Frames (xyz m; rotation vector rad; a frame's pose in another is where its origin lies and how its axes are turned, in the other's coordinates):
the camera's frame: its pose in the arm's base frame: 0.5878 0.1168 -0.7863 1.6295 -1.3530 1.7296
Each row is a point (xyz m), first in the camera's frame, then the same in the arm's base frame.
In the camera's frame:
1: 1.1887 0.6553 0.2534
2: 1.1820 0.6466 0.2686
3: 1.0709 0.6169 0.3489
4: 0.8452 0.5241 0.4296
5: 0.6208 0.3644 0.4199
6: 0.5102 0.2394 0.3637
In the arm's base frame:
1: -0.0952 -0.7637 0.0291
2: -0.0785 -0.7704 0.0238
3: 0.0144 -0.7892 -0.0796
4: 0.1862 -0.7440 -0.2654
5: 0.3646 -0.5935 -0.4119
6: 0.4632 -0.4556 -0.4595

